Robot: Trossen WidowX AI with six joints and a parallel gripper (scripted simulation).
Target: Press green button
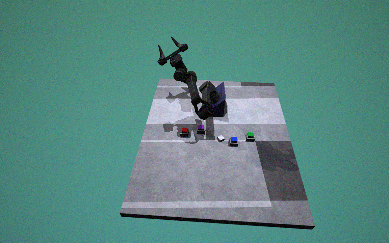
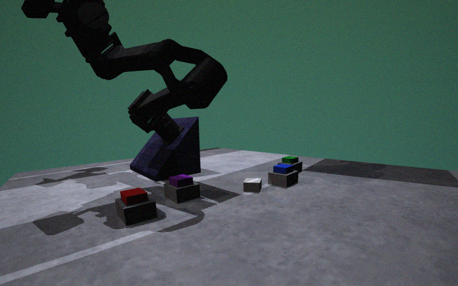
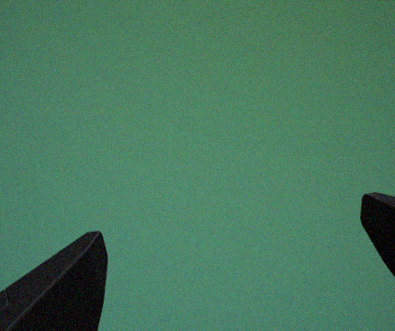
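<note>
My gripper tip is now 55 cm to the right of the green button, 45 cm above it and 18 cm short of it. The rest, counted from my gripper tip: white block (48 cm below, 38 cm to the left, 22 cm ahead); purple button (45 cm below, 25 cm to the left, 18 cm ahead); red button (45 cm below, 22 cm ahead, 15 cm to the left).
</note>
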